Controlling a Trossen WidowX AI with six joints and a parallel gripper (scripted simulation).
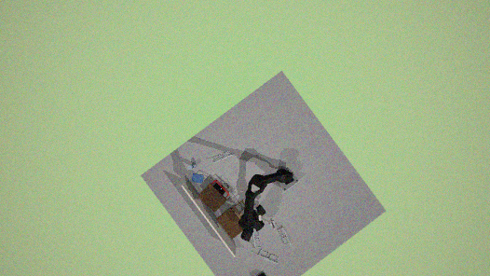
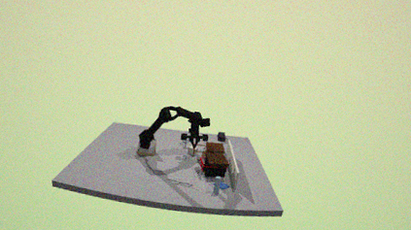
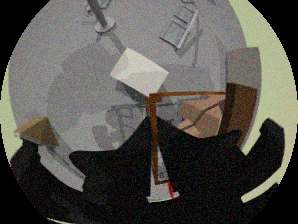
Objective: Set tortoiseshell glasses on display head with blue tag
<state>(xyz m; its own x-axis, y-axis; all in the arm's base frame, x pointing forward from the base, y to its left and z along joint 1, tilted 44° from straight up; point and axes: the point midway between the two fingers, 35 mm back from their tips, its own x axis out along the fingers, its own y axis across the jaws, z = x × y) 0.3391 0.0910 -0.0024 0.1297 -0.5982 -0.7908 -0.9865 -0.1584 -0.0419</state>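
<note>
Right now my gripper tip is 1 cm past the white block, 5 cm to the right of it and 4 cm above it. From my gripper tip the other things lie so: blue tag (21 cm ahead, 40 cm to the right, 6 cm below); then white panel (27 cm ahead, 13 cm to the right, 1 cm below); then display head (12 cm ahead, 3 cm to the right, 1 cm below).
</note>
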